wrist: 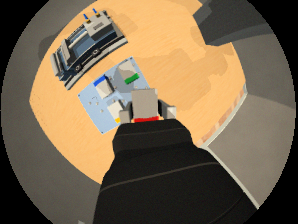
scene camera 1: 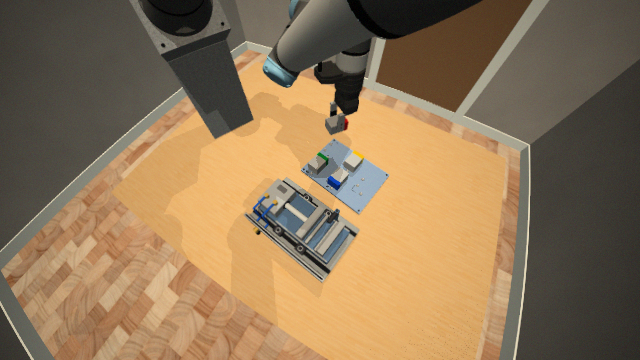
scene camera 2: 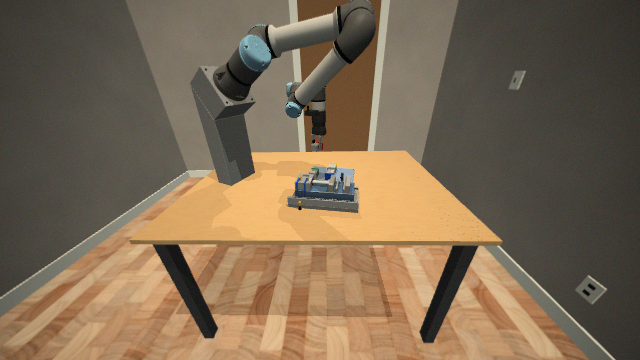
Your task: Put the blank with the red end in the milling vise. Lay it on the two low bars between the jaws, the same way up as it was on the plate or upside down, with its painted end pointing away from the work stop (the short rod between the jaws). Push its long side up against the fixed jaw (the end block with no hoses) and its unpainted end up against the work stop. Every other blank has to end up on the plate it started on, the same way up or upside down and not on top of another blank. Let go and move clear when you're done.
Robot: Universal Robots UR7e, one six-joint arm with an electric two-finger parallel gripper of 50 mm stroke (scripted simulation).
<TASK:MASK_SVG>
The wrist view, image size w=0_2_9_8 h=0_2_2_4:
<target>gripper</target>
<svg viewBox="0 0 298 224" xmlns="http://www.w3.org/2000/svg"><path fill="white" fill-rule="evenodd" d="M128 101L124 110L118 112L121 125L119 125L112 140L114 159L101 183L93 224L243 224L258 210L238 183L207 150L194 145L190 131L176 119L176 106L170 106L163 100L158 99L158 114L160 117L163 117L163 120L131 123L134 116L132 102Z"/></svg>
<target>red-ended blank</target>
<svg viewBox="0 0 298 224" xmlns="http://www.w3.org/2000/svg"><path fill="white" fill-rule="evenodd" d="M156 88L131 90L134 122L159 120L158 92Z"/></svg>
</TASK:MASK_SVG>
